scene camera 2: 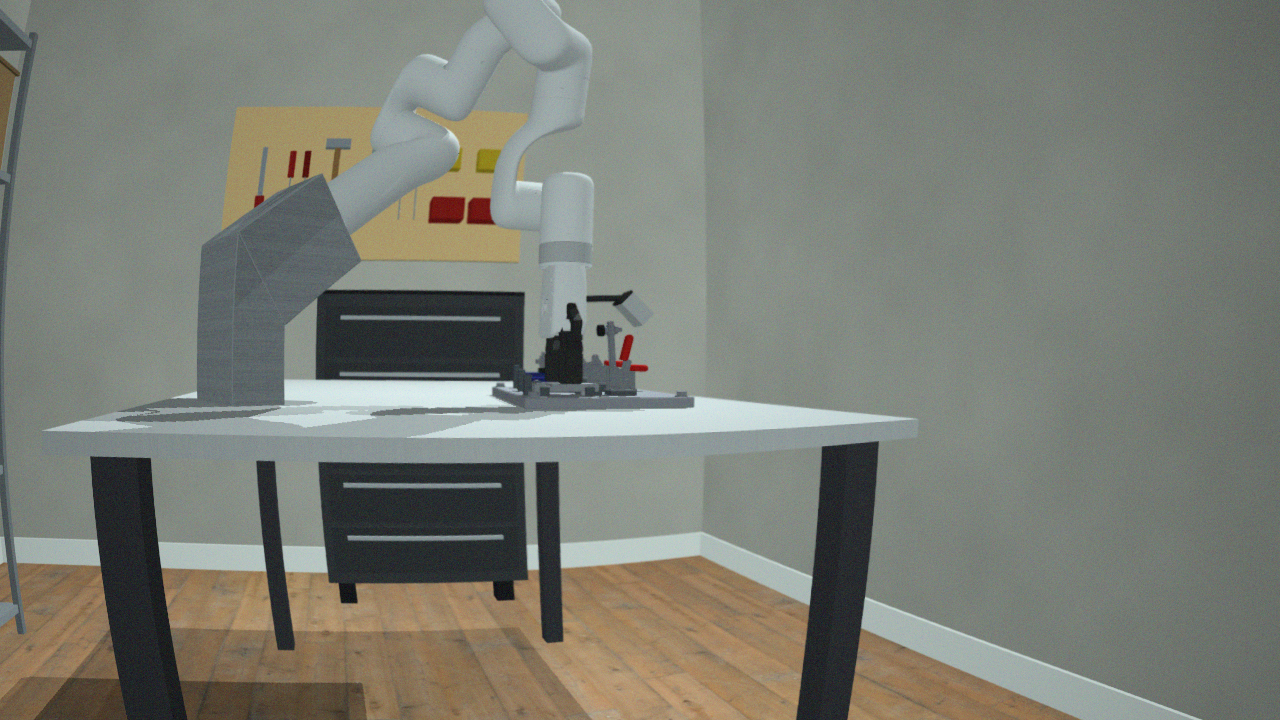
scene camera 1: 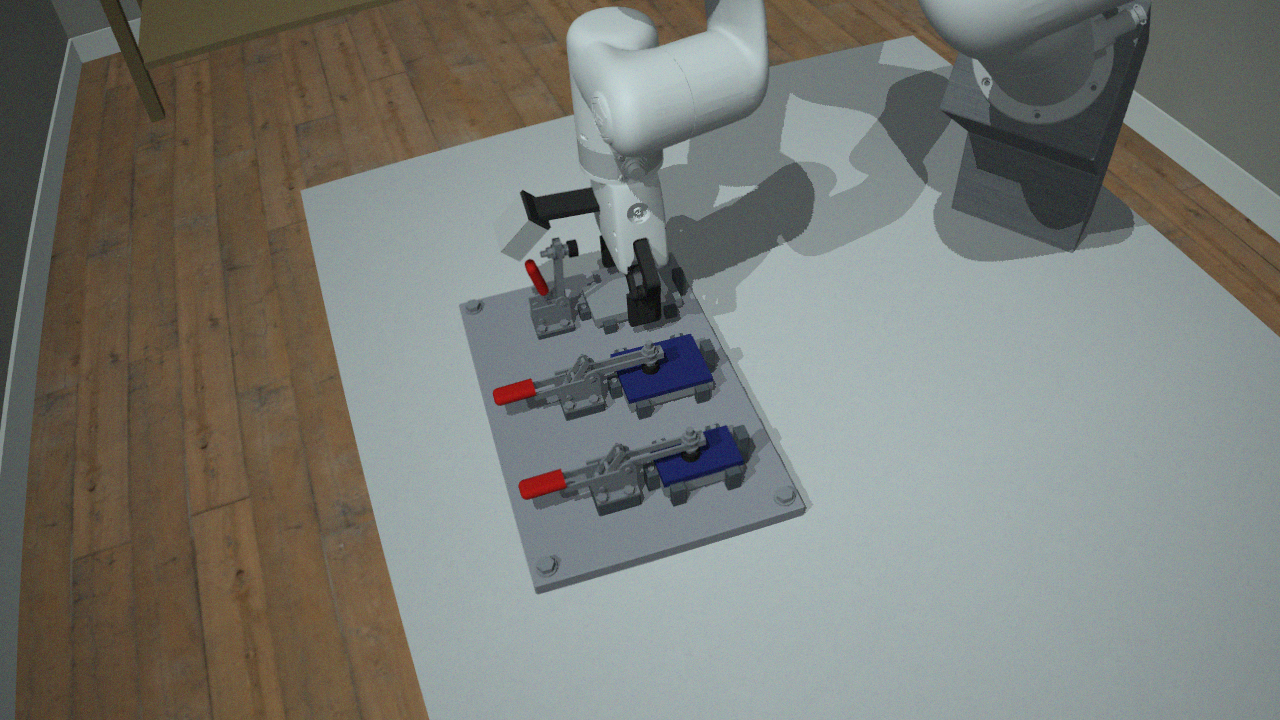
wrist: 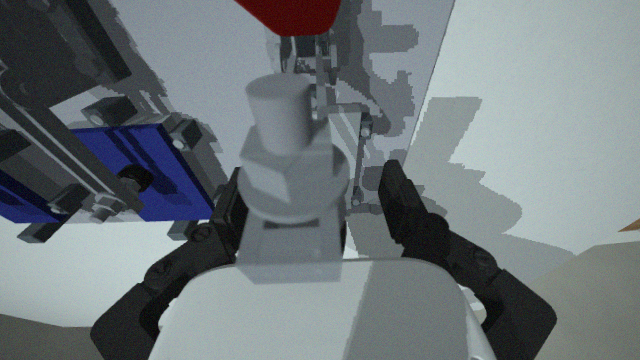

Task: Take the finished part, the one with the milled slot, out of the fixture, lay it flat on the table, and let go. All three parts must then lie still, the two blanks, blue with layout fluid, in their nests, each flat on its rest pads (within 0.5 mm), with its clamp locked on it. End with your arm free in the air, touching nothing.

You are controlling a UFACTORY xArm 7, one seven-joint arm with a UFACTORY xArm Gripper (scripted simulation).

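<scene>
My gripper is visible, also in scene camera 2 and in the wrist view. A grey finished part and a grey fixture plate are in the pictures as well.
</scene>
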